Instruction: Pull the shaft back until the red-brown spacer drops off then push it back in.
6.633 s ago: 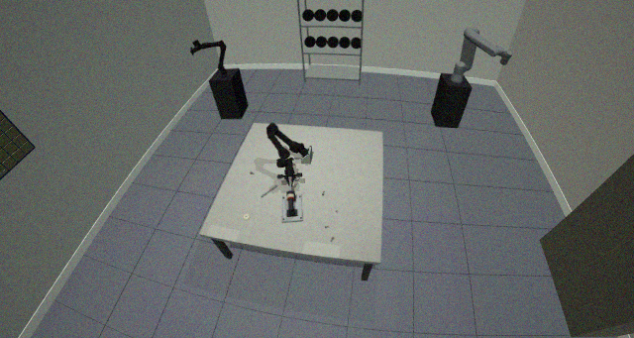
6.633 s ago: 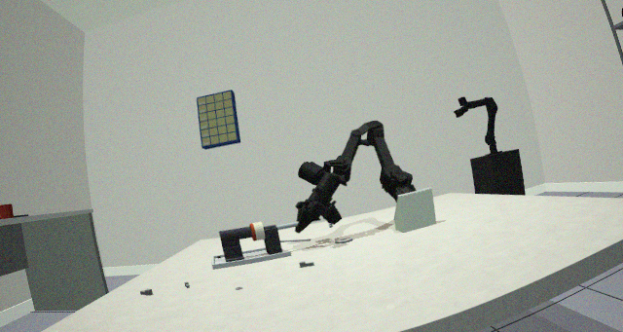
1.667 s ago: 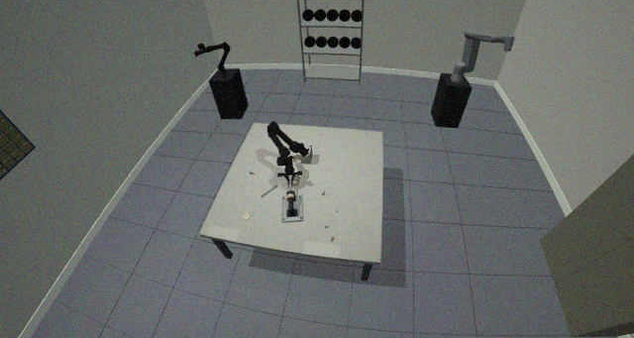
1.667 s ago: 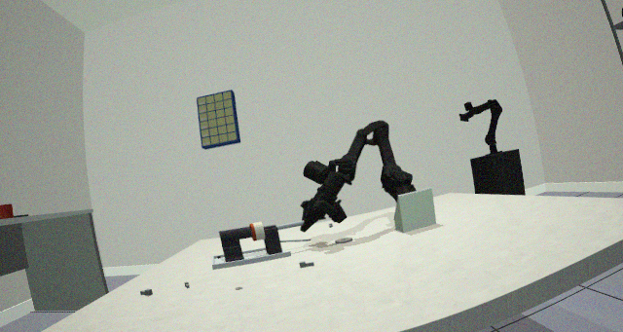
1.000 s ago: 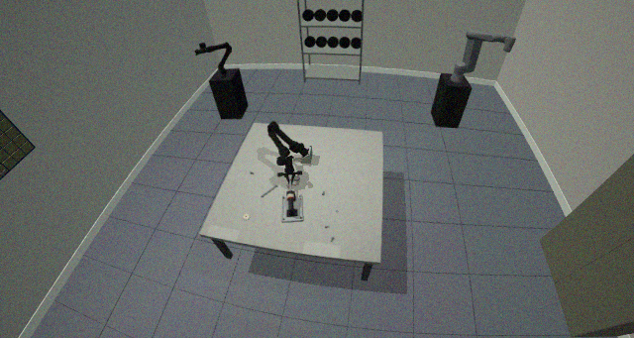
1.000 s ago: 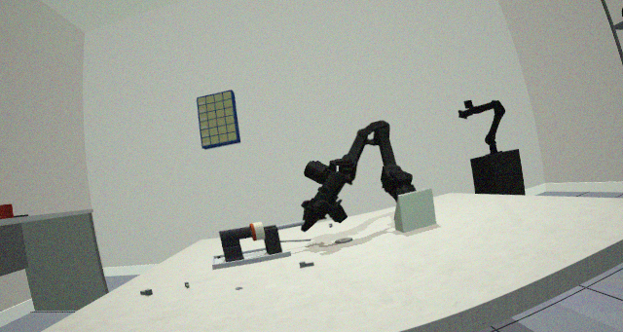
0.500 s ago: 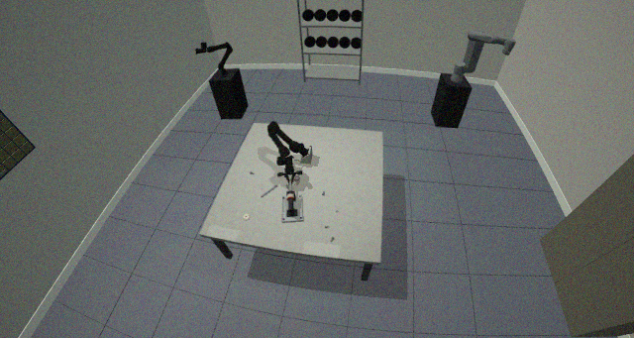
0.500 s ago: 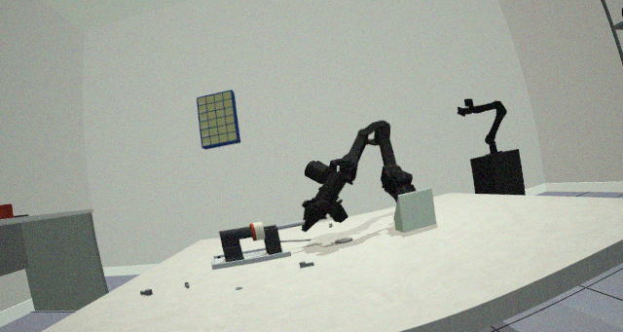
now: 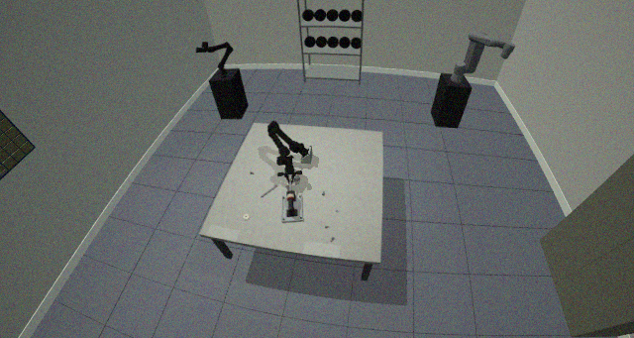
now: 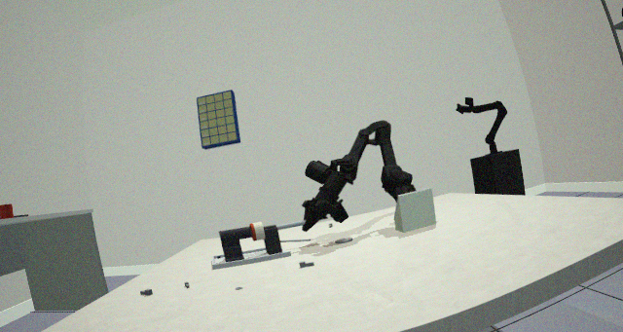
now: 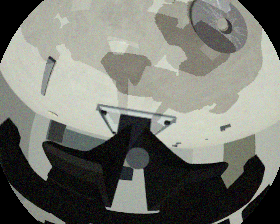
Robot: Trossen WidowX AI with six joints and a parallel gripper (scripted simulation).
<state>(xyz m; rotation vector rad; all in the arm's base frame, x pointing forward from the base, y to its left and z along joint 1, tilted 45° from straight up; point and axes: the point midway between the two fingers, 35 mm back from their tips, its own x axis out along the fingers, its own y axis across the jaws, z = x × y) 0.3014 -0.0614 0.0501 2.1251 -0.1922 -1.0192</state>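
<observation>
Now: the thin grey shaft 6 cm ahead of my gripper tip, 1 cm to the left of it and 3 cm above it. The rest, counted from my gripper tip: red-brown spacer (15 cm ahead, 3 cm to the left, 2 cm above).
</observation>
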